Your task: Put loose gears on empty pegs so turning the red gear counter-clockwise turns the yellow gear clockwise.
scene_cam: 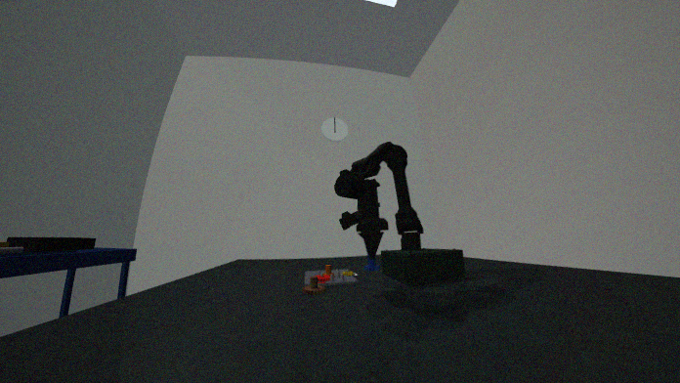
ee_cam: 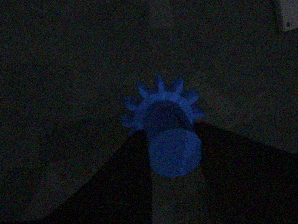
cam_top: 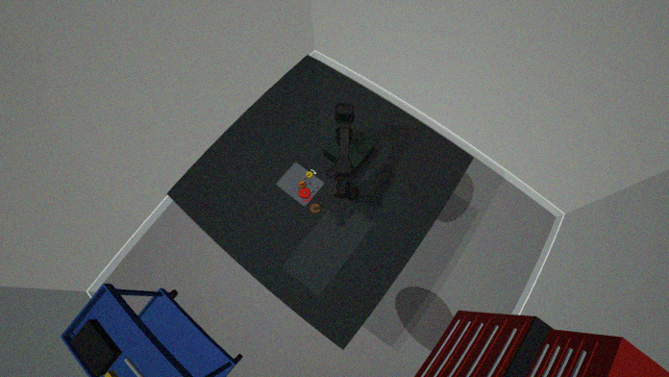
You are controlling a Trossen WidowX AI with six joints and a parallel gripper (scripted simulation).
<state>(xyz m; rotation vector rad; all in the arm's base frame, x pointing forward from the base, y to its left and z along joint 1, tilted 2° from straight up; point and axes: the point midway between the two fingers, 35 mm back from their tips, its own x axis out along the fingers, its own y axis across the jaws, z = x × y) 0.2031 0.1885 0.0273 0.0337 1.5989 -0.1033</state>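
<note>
My gripper tip is 12 cm short of the orange gear, 19 cm to the left of it and 7 cm above it. From my gripper tip the other things lie so: blue gear: 1 cm below; then red gear: 14 cm ahead, 14 cm to the right, 7 cm below; then brown gear: 16 cm ahead, 5 cm to the right, 7 cm below.
</note>
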